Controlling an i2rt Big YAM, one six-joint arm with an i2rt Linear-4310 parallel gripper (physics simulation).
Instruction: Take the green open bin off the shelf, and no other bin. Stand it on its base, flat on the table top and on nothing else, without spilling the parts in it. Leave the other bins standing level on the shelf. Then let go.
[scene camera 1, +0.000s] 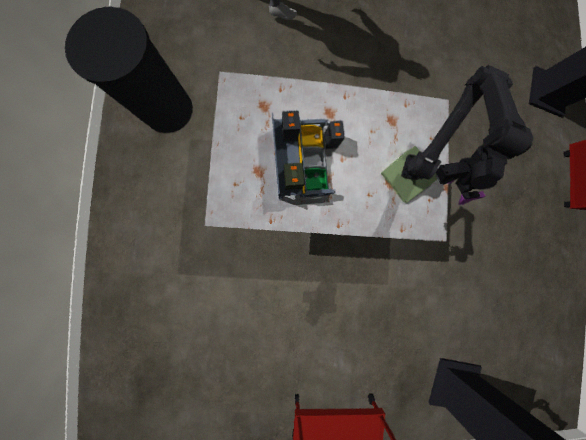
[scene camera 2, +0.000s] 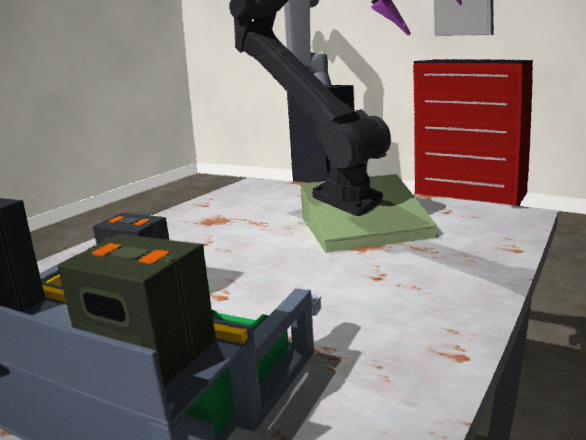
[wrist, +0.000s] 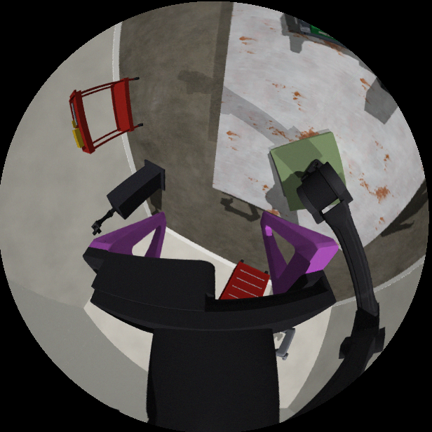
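The green open bin sits in the front of the grey-blue shelf, at one end, beneath an olive case in the second scene view. A sliver of green also shows at the top of the wrist view; its parts cannot be made out. A yellow bin is at the shelf's other end, with a grey bin between them. My gripper is open and empty, high up beyond the table's right edge in the first scene view, far from the shelf. Its purple fingers are wide apart.
An olive case and a black case stand on the shelf's top. Another dark case stands beside the shelf. The arm's light green base block rests on the table.
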